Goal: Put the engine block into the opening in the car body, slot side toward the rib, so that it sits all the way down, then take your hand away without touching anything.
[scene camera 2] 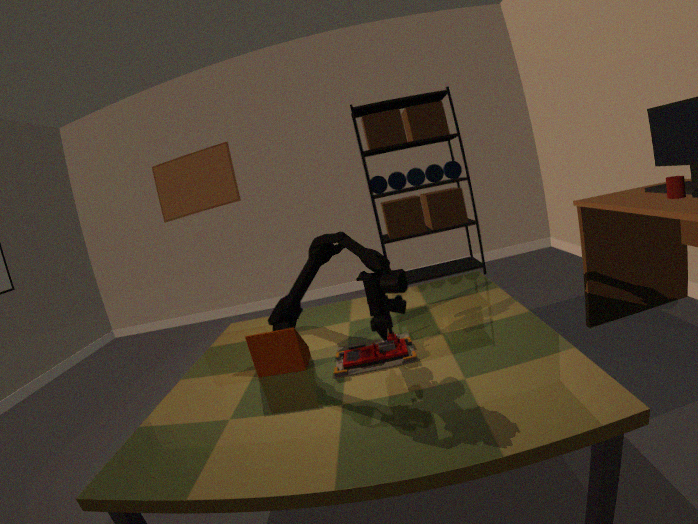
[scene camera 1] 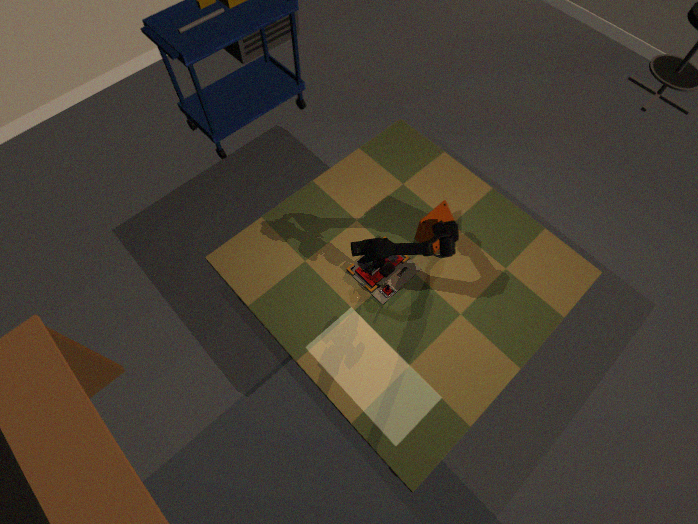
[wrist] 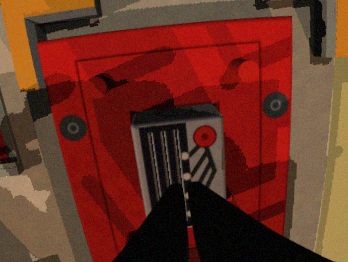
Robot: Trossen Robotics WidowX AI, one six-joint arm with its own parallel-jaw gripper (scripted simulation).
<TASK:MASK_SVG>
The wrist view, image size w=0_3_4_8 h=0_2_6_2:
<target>gripper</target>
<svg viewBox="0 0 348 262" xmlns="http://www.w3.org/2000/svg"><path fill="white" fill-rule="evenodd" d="M182 184L171 184L167 188L165 195L158 200L158 203L151 209L145 221L139 225L133 235L133 239L130 239L126 247L118 253L116 260L112 262L189 262L185 193L183 193ZM187 185L191 225L193 225L195 245L197 245L201 262L335 262L321 257L319 253L313 253L311 249L304 248L290 239L286 239L286 237L283 237L278 232L275 233L267 225L260 224L254 217L240 211L230 201L218 195L217 192L211 191L211 189L205 187L199 181L191 181Z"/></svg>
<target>red car body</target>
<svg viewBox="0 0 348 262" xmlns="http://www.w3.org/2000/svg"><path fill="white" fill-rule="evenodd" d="M187 227L189 262L201 262L194 241L193 227ZM292 15L179 23L36 42L62 159L65 162L78 217L88 240L93 262L116 260L118 253L126 247L130 239L133 239L135 231L146 219L131 123L135 111L214 104L223 116L226 199L240 211L254 217L260 224L267 225L275 233L284 236L290 162Z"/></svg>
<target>grey engine block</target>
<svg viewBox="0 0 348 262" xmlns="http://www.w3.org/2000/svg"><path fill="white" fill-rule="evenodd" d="M213 103L135 111L133 123L131 123L131 134L133 134L135 158L137 158L146 217L151 212L151 209L154 208L154 205L158 203L158 200L165 195L167 188L171 184L182 184L183 193L185 193L186 227L193 227L190 219L189 199L187 199L187 185L191 181L199 181L199 183L205 185L211 191L217 192L218 195L227 200L226 171L224 171L223 116L214 107Z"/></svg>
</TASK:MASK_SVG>
